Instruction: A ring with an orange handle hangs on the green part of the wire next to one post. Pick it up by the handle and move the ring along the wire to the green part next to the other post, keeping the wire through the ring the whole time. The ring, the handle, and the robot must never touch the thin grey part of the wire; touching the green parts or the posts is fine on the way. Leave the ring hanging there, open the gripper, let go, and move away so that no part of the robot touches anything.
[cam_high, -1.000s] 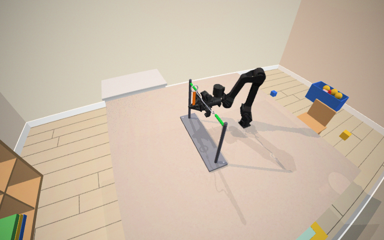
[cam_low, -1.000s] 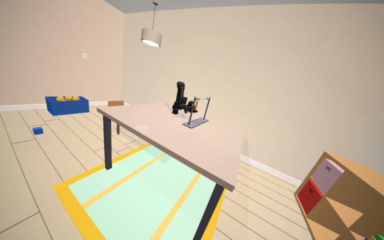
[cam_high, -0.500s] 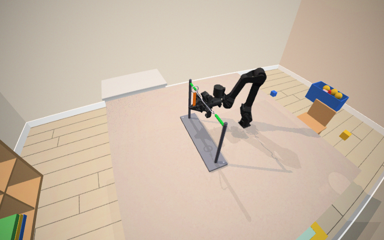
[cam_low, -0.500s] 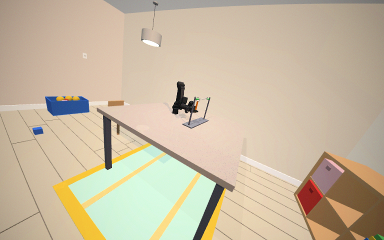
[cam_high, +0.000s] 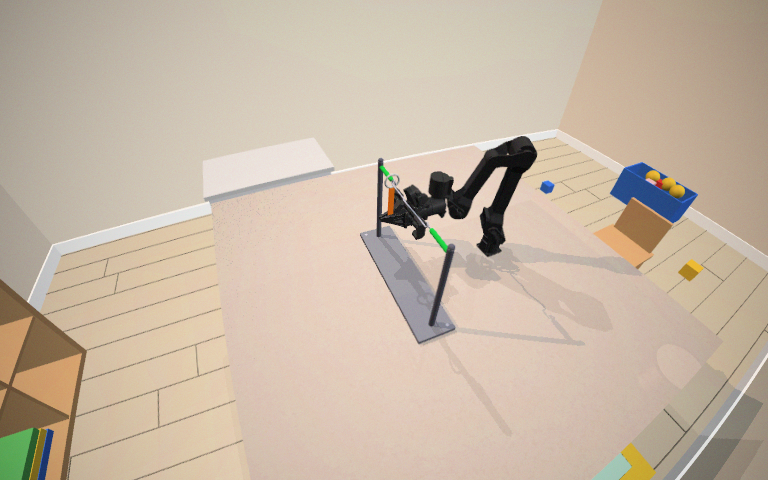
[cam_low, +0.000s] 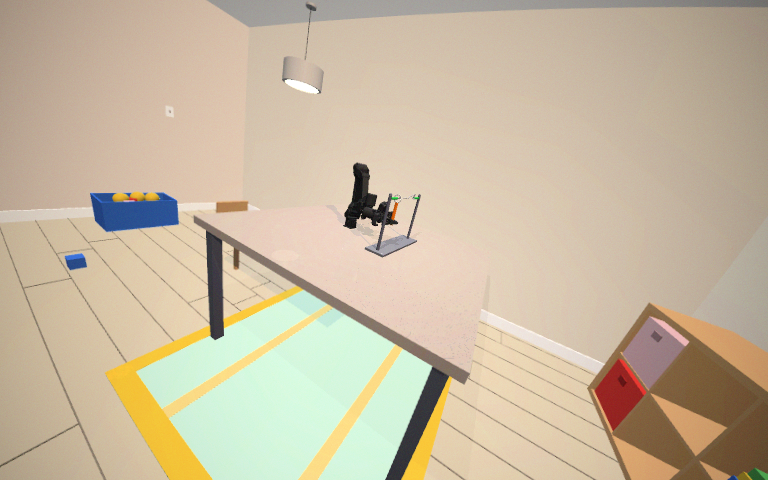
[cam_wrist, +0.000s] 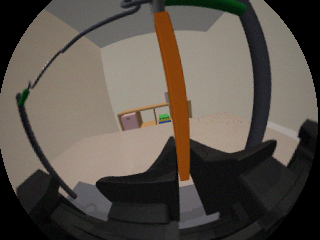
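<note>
The ring with orange handle is 8 cm above my gripper tip and 3 cm behind it.
</note>
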